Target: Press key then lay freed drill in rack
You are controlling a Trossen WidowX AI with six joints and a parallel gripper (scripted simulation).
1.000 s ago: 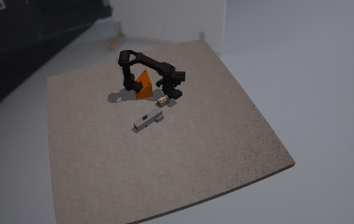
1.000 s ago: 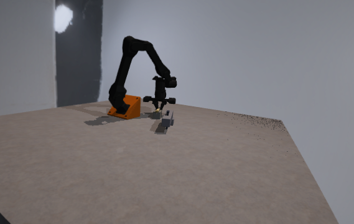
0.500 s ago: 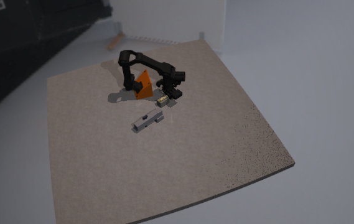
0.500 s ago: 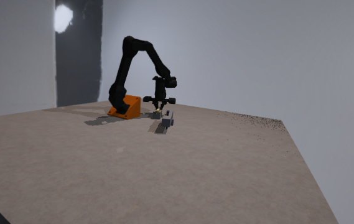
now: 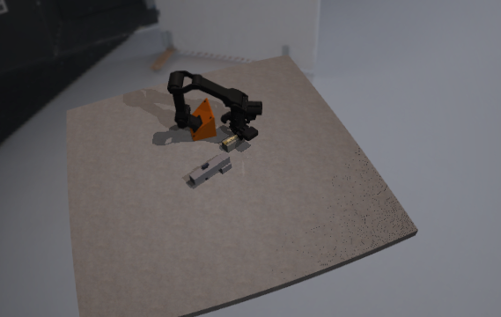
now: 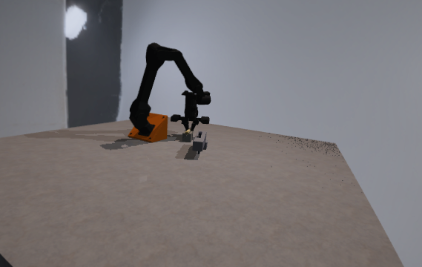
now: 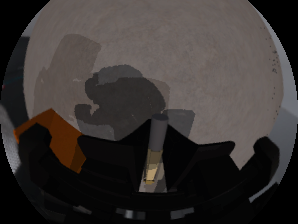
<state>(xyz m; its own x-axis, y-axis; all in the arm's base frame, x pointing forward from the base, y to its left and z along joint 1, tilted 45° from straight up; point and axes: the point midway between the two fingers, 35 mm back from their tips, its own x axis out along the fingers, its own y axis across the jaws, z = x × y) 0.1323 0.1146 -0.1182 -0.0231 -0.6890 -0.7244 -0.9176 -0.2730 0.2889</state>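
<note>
Now: gripper tip 1 cm short of the drill, 4 cm to the left of it and 3 cm below it. Also, from my gripper tip: grey rack: 2 cm ahead, 5 cm to the right, 1 cm above; dark upright piece: 16 cm ahead, 20 cm to the right, 4 cm above; grey holder block: 15 cm ahead, 17 cm to the right, 3 cm above.
</note>
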